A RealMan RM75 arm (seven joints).
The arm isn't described. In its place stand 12 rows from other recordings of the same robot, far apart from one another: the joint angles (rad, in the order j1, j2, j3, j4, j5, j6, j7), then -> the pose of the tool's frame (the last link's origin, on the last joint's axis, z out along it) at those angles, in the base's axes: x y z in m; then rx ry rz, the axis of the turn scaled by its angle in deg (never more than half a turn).
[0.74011, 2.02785, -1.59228, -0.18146, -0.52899, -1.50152, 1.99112] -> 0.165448, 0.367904, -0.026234, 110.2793, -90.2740, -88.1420
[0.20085, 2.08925, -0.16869, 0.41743, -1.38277, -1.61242, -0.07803] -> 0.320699, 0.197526, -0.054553, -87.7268, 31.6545, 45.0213
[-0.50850, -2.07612, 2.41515, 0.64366, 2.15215, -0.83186, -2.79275] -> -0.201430, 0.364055, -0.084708, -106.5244, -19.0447, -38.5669
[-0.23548, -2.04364, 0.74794, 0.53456, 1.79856, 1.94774, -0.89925] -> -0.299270, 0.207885, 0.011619, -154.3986, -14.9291, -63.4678
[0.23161, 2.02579, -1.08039, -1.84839, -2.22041, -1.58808, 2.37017] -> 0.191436, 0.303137, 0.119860, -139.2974, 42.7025, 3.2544
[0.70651, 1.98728, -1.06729, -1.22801, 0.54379, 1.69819, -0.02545] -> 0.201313, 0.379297, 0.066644, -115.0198, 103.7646, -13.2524
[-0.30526, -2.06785, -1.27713, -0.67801, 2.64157, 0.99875, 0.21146] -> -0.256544, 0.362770, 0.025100, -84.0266, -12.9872, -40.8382
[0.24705, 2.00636, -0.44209, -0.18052, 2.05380, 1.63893, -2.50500] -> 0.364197, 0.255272, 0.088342, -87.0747, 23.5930, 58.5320
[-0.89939, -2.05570, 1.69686, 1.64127, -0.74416, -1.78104, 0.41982] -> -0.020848, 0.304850, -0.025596, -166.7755, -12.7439, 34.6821
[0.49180, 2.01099, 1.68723, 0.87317, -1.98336, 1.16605, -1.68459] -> 0.248879, 0.341195, -0.049983, -167.9363, 6.5065, -2.6338
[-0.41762, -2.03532, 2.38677, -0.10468, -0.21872, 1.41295, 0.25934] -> -0.344126, 0.262553, -0.039511, -125.9418, 20.6843, -17.0666
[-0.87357, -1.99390, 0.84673, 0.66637, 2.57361, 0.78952, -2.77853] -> -0.235743, 0.483737, 0.050784, -103.3646, -82.7658, -16.8033
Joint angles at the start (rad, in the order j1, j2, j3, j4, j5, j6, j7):
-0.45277, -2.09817, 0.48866, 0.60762, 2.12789, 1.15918, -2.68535
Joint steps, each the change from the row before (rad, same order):
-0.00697, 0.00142, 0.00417, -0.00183, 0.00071, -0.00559, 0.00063
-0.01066, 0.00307, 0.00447, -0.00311, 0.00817, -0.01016, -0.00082
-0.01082, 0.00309, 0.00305, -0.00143, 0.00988, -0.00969, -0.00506
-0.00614, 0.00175, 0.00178, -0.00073, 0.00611, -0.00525, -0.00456
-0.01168, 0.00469, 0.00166, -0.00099, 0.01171, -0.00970, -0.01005
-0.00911, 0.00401, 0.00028, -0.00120, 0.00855, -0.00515, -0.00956
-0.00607, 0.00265, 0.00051, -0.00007, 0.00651, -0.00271, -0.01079
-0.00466, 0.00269, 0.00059, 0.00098, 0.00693, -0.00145, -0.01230
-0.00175, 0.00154, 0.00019, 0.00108, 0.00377, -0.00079, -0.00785
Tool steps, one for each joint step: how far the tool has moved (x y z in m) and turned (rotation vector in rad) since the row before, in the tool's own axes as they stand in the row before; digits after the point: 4 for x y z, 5 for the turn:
0.0009, 0.0023, 0.0019, 0.00125, -0.00080, 0.00811
0.0017, 0.0025, 0.0024, 0.00808, -0.00071, 0.01273
0.0022, 0.0027, 0.0021, 0.00848, 0.00043, 0.00988
0.0012, 0.0015, 0.0012, 0.00508, -0.00005, 0.00428
0.0031, 0.0029, 0.0016, 0.00938, 0.00231, 0.00689
0.0023, 0.0024, 0.0011, 0.00555, 0.00072, 0.00268
0.0015, 0.0017, 0.0006, 0.00407, -0.00011, -0.00152
0.0015, 0.0013, 0.0002, 0.00465, -0.00022, -0.00306
0.0009, 0.0005, -0.0002, 0.00290, 0.00067, -0.00307

